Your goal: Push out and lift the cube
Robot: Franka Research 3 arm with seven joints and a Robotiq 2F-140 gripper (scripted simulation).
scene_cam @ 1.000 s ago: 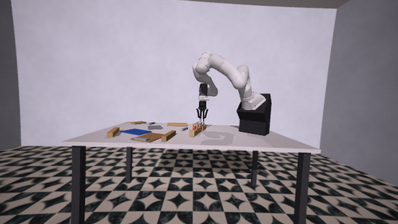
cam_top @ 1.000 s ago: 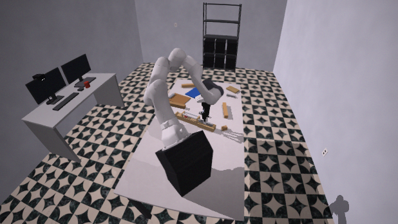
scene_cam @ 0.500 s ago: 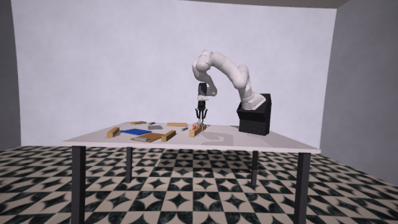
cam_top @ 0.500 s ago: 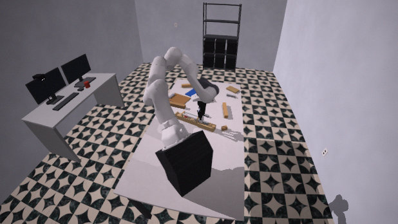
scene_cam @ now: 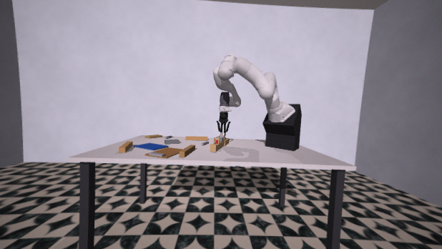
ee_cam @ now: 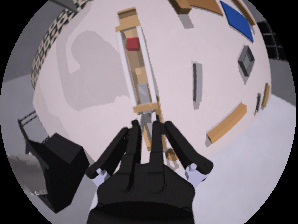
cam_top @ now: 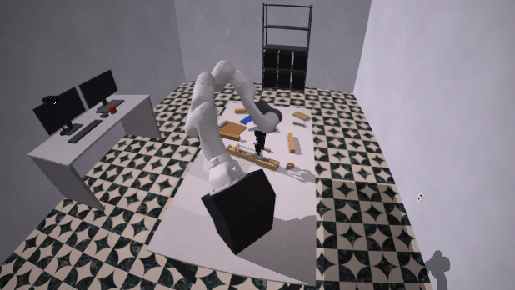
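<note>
The grey rod lies 16 cm ahead of my hand, 1 cm to the right of it and 8 cm below it. The rest, counted from my hand: small wooden block 2 cm behind, 22 cm to the right, 7 cm below; wooden channel 4 cm ahead, 10 cm to the left, 3 cm below; red cube 5 cm ahead, 15 cm to the left, 3 cm below.
</note>
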